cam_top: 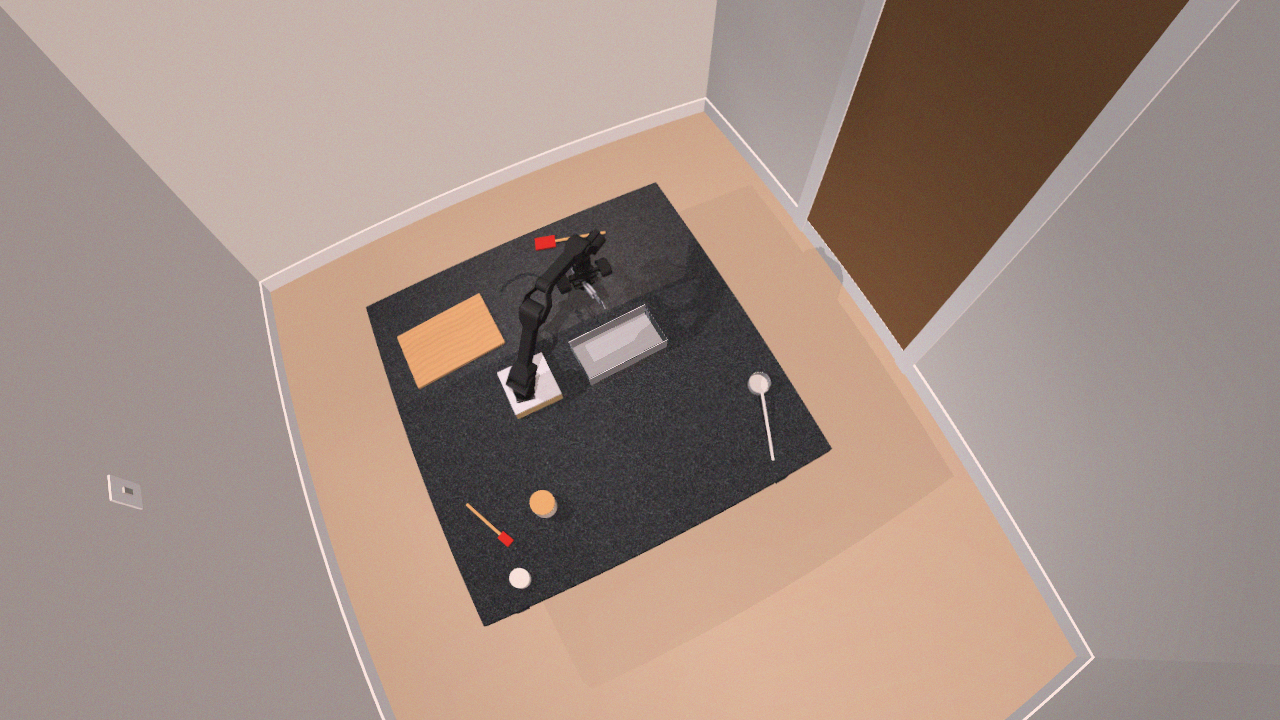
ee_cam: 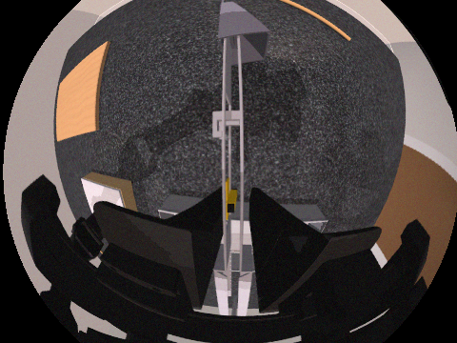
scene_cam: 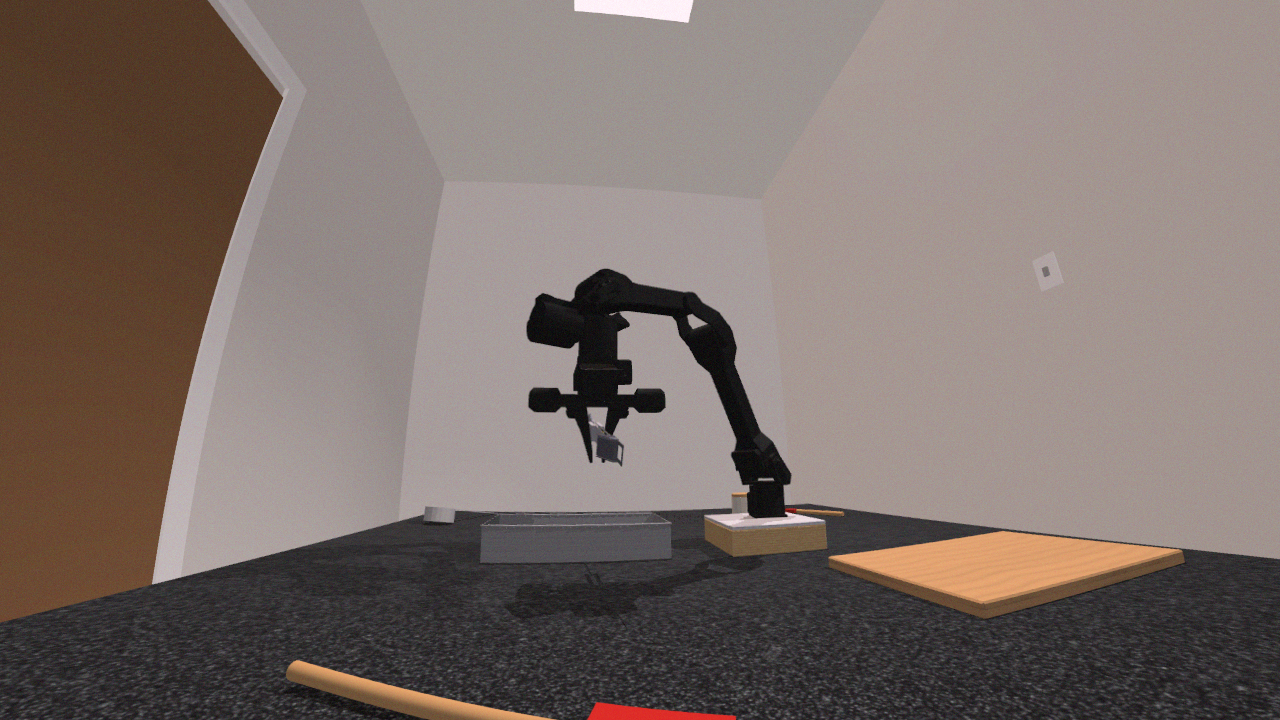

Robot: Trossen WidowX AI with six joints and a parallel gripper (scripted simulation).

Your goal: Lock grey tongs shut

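Now: the wooden board 530 mm behind my gripper tip, 150 mm below it and 20 mm to the left of it. Round my gripper tip: white disc 880 mm to the right, 450 mm behind, 140 mm below; grey roasting tin 180 mm to the right, 130 mm below, 70 mm ahead; red spatula 340 mm to the left, 150 mm below, 20 mm behind.
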